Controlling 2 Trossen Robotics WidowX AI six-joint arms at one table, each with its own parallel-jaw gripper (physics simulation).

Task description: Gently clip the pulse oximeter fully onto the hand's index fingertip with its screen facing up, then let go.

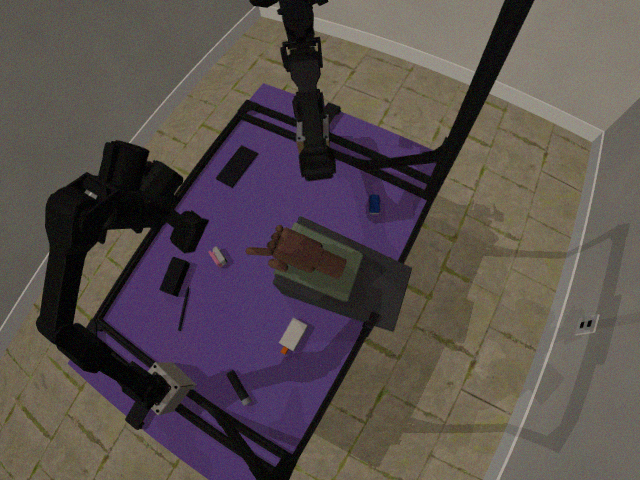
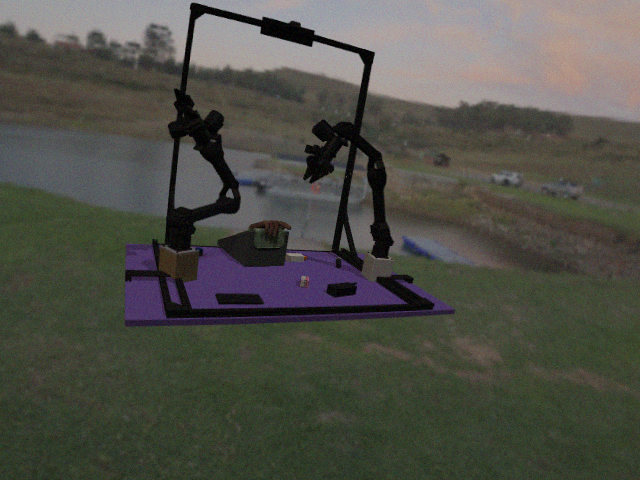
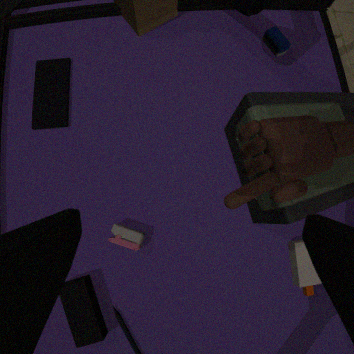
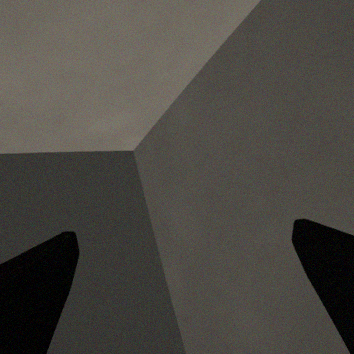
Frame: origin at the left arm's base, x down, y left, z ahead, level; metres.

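Seen in the pictures: left gripper, fingertip midpoint: (image 1: 192, 210) (image 2: 306, 181) (image 3: 194, 223); right gripper, fingertip midpoint: (image 2: 178, 95) (image 4: 186, 236); left arm's base at its link origin: (image 1: 156, 388) (image 2: 379, 256); right arm's base at its link origin: (image 2: 179, 248).
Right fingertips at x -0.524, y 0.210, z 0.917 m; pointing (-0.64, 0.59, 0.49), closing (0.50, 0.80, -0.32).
Note:
Pixels of each thing's top centre, then the offset from my right fingertips to it.
- pulse oximeter at its top centre: (image 3: 124, 237) (image 1: 216, 255) (image 2: 305, 277) dx +0.597, dy -0.070, dz -0.538 m
- black block at its top centre: (image 3: 79, 313) (image 1: 172, 275) (image 2: 342, 285) dx +0.594, dy +0.002, dz -0.668 m
- thin dark pen at its top centre: (image 3: 130, 340) (image 1: 183, 307) dx +0.620, dy -0.082, dz -0.722 m
- flat black slab at its top centre: (image 3: 50, 91) (image 2: 239, 297) (image 1: 236, 165) dx +0.621, dy +0.102, dz -0.261 m
- blue item at its top centre: (image 3: 278, 36) (image 1: 374, 202) dx +0.597, dy -0.358, dz -0.126 m
- white box at its top centre: (image 3: 308, 268) (image 1: 291, 337) (image 2: 296, 254) dx +0.601, dy -0.397, dz -0.589 m
- dark cylinder at its top centre: (image 1: 237, 388) dx +0.602, dy -0.364, dz -0.790 m
The pulse oximeter (image 1: 217, 256) (image 2: 304, 281) (image 3: 128, 235), a small white and pink clip, lies on the purple table with both shells showing side by side. Its screen cannot be made out. The brown hand (image 1: 298, 250) (image 2: 271, 225) (image 3: 300, 145) rests on a sloped green and grey stand (image 1: 395, 294). Its index finger (image 1: 257, 251) (image 3: 250, 191) sticks out past the stand, bare, pointing towards the oximeter's side. My left gripper (image 2: 310, 177) (image 3: 194, 223) is open and empty, high above the table. My right gripper (image 2: 177, 95) (image 4: 186, 236) is open and empty, raised and facing the walls.
A black block (image 1: 174, 276) (image 3: 84, 311) and a thin dark pen (image 1: 184, 308) lie near the oximeter. A flat black slab (image 1: 237, 165), a blue item (image 1: 374, 203), a white box (image 1: 293, 333) with an orange tip and a dark cylinder (image 1: 237, 386) lie around the table.

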